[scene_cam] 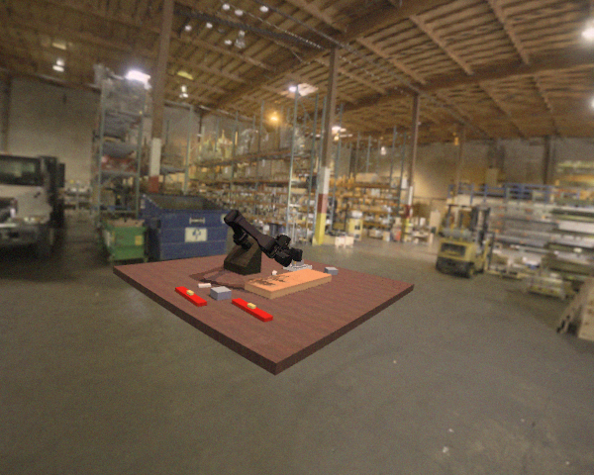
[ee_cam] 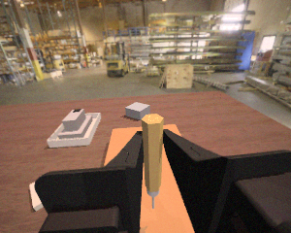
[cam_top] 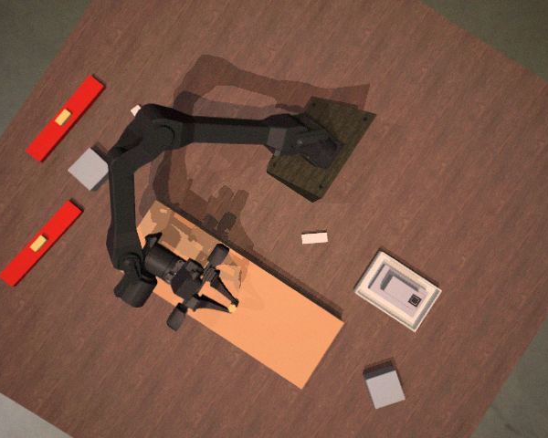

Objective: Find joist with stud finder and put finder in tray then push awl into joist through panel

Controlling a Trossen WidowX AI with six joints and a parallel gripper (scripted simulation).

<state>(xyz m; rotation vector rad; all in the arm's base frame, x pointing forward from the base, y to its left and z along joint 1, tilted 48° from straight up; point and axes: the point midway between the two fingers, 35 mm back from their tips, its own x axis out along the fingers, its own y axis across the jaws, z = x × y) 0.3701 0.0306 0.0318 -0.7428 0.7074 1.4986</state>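
Now: gripper tip 60 mm above the awl. From my gripper tip the other things lie so: grey stud finder 310 mm to the left, 230 mm behind, 130 mm below; white tray 300 mm to the left, 230 mm behind, 160 mm below.
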